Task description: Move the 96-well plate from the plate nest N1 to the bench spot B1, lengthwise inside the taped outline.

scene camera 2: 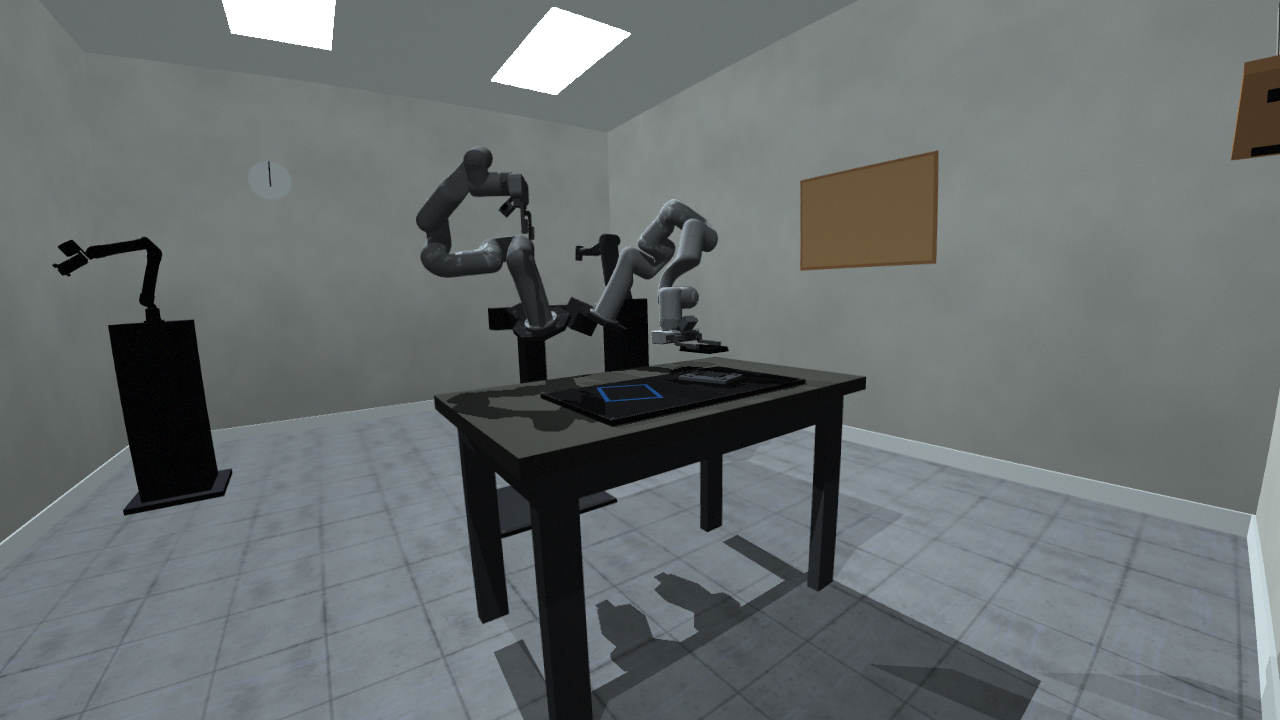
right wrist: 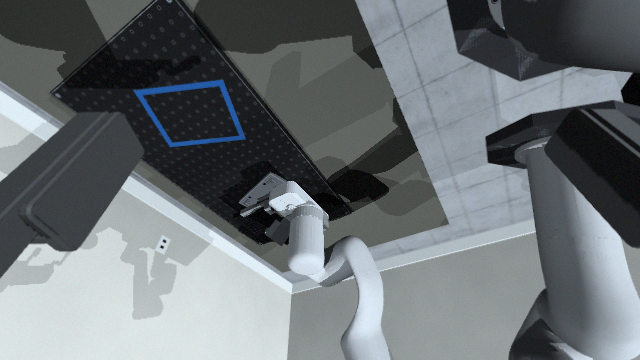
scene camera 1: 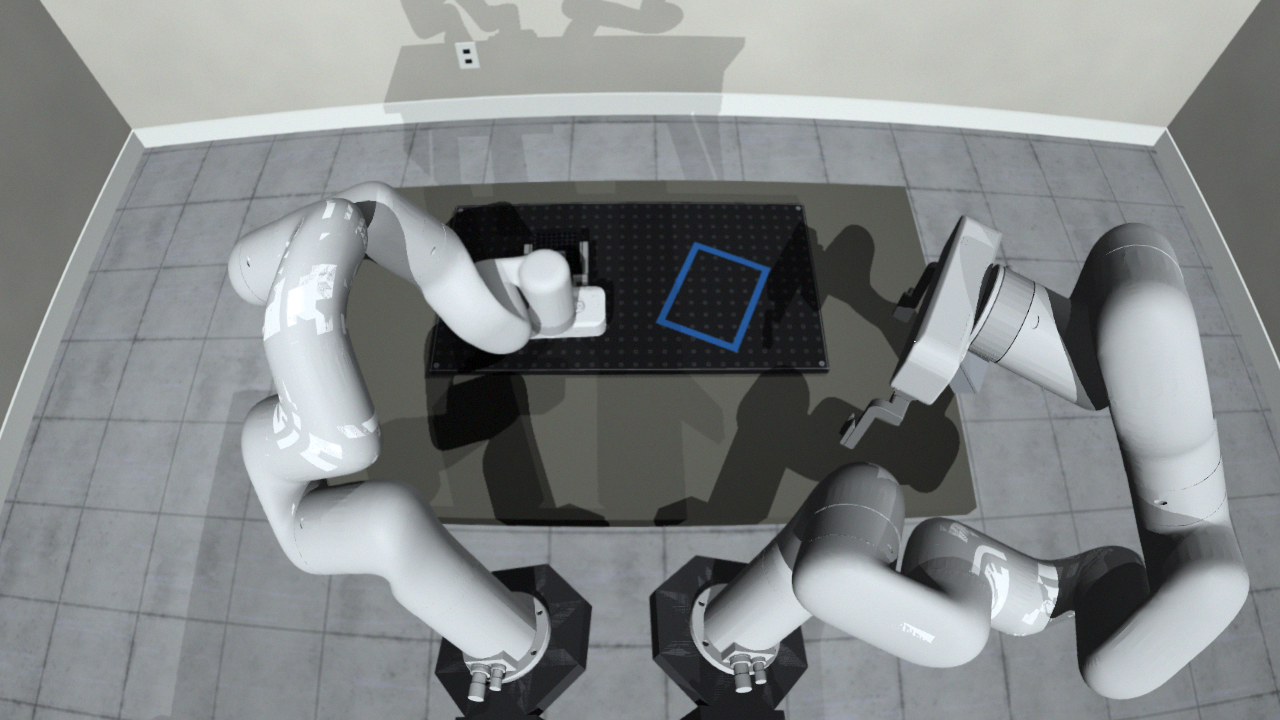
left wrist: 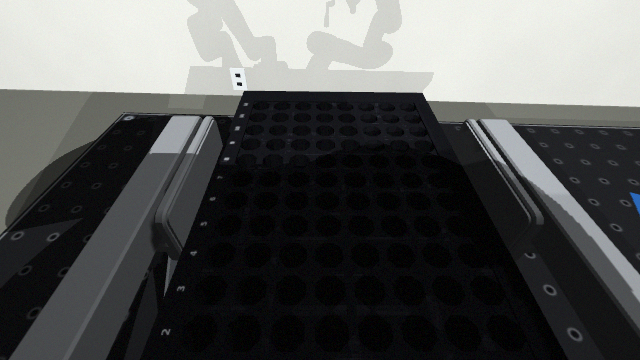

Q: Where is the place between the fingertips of the right gripper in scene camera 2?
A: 528, 236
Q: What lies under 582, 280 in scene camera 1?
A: The left gripper.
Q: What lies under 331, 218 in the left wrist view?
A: A black 96-well plate.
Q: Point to a black 96-well plate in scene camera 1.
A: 554, 238
